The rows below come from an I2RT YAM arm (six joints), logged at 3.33 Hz.
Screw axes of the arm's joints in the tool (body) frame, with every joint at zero. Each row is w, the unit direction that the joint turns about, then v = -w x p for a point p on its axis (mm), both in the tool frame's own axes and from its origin. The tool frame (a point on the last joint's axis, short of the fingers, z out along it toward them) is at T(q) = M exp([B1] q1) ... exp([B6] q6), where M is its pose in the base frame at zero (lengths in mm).
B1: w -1 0 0 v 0.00 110.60 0.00
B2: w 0 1 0 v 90.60 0.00 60.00
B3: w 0 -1 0 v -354.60 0.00 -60.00
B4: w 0 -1 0 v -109.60 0.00 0.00
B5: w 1 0 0 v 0.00 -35.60 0.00
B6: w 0 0 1 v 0.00 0.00 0.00
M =
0 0 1 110.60
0 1 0 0.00
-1 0 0 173.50
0 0 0 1
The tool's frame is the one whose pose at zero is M.
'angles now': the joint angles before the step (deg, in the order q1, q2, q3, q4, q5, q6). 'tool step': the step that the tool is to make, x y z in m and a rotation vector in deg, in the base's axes. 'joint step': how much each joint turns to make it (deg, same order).
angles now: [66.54 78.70 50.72 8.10 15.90 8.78]
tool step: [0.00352 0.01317 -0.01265 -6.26 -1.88 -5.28]
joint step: [1.12 4.45 2.43 -2.50 7.49 -1.54]
